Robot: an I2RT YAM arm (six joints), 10 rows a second.
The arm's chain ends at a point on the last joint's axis. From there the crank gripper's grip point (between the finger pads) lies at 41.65 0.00 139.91 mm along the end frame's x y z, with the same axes.
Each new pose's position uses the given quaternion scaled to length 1; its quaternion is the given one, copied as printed.
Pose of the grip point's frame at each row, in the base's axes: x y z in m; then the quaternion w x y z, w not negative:
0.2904 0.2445 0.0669 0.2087 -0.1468 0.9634 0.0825
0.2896 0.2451 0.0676 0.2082 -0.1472 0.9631 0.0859
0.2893 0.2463 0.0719 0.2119 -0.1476 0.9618 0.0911
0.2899 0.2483 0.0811 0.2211 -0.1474 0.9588 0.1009
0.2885 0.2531 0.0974 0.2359 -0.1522 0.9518 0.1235
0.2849 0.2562 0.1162 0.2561 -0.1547 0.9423 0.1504
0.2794 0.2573 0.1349 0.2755 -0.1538 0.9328 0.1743
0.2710 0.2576 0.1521 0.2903 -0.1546 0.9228 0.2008
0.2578 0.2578 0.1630 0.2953 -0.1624 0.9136 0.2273
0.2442 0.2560 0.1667 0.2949 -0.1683 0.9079 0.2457
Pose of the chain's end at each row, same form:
0.2738 0.2240 0.2105 0.2087 -0.1468 0.9634 0.0825
0.2733 0.2237 0.2111 0.2082 -0.1472 0.9631 0.0859
0.2721 0.2232 0.2150 0.2119 -0.1476 0.9618 0.0911
0.2705 0.2220 0.2234 0.2211 -0.1474 0.9588 0.1009
0.2660 0.2198 0.2377 0.2359 -0.1522 0.9518 0.1235
0.2581 0.2144 0.2535 0.2561 -0.1547 0.9423 0.1504
0.2484 0.2079 0.2687 0.2755 -0.1538 0.9328 0.1743
0.2374 0.2002 0.2820 0.2903 -0.1546 0.9228 0.2008
0.2248 0.1930 0.2896 0.2953 -0.1624 0.9136 0.2273
0.2129 0.1864 0.2911 0.2949 -0.1683 0.9079 0.2457

